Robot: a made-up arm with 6 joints. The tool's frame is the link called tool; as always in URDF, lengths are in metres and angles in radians.
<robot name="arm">
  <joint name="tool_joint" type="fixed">
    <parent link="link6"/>
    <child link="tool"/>
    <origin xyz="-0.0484 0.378 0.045" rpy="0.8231 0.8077 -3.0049"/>
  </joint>
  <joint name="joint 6" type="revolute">
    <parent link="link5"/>
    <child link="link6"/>
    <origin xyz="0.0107 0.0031 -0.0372" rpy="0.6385 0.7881 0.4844"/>
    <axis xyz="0 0 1"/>
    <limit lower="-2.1" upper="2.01"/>
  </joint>
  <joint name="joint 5" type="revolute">
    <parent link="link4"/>
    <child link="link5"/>
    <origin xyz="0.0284 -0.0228 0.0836" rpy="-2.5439 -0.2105 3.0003"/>
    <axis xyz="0 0 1"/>
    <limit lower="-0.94" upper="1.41"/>
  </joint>
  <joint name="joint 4" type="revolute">
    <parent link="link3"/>
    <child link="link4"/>
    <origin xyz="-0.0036 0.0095 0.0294" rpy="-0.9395 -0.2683 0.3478"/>
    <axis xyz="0 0 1"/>
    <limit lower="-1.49" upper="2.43"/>
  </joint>
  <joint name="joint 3" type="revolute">
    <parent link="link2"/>
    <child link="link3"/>
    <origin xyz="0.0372 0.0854 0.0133" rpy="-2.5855 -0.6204 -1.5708"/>
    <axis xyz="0 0 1"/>
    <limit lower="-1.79" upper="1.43"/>
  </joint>
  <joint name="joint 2" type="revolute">
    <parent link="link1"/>
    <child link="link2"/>
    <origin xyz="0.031 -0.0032 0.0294" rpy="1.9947 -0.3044 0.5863"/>
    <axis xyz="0 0 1"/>
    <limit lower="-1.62" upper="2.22"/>
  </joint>
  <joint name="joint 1" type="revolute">
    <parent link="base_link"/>
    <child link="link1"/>
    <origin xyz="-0.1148 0.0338 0.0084" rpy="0 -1.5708 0"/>
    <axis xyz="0 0 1"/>
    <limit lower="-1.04" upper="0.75"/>
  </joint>
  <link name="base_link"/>
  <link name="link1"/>
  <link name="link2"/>
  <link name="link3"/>
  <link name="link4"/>
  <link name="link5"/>
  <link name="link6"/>
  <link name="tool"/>
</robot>
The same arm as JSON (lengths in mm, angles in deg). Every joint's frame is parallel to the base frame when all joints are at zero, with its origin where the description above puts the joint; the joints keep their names.
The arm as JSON. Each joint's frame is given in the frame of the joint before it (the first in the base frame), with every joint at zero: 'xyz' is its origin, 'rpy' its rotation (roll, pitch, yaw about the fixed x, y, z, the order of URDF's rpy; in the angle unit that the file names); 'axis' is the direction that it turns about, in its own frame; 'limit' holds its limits. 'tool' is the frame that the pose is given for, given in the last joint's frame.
{"units": {"length": "mm", "angle": "deg"}, "joints": [
  {"name": "joint 1", "type": "revolute", "origin": {"xyz": [-114.8, 33.8, 8.4], "rpy": [0.0, 0.0, 0.0]}, "axis": "-x", "limit": {"lower": -59.59, "upper": 42.97}},
  {"name": "joint 2", "type": "revolute", "origin": {"xyz": [-29.4, -3.2, 31.0], "rpy": [0.0, 0.0, 0.0]}, "axis": [0.392391, -0.691084, 0.606986], "limit": {"lower": -92.82, "upper": 127.2}},
  {"name": "joint 3", "type": "revolute", "origin": {"xyz": [-80.2, -31.7, 37.6], "rpy": [0.0, 0.0, 0.0]}, "axis": "+y", "limit": {"lower": -102.56, "upper": 81.93}},
  {"name": "joint 4", "type": "revolute", "origin": {"xyz": [0.0, 29.4, -10.2], "rpy": [0.0, 0.0, 0.0]}, "axis": [-0.146098, 0.569093, -0.80919], "limit": {"lower": -85.37, "upper": 139.23}},
  {"name": "joint 5", "type": "revolute", "origin": {"xyz": [10.1, 72.9, -53.9], "rpy": [0.0, 0.0, 0.0]}, "axis": [-0.241206, -0.111703, 0.964024], "limit": {"lower": -53.86, "upper": 80.79}},
  {"name": "joint 6", "type": "revolute", "origin": {"xyz": [-0.2, -1.5, -38.8], "rpy": [0.0, 0.0, 0.0]}, "axis": [-0.935619, -0.002, 0.353007], "limit": {"lower": -120.32, "upper": 115.16}}
], "tool": {"origin": {"xyz": [26.3, -329.3, 195.3], "rpy": [17.07, -17.5, 21.87]}}}

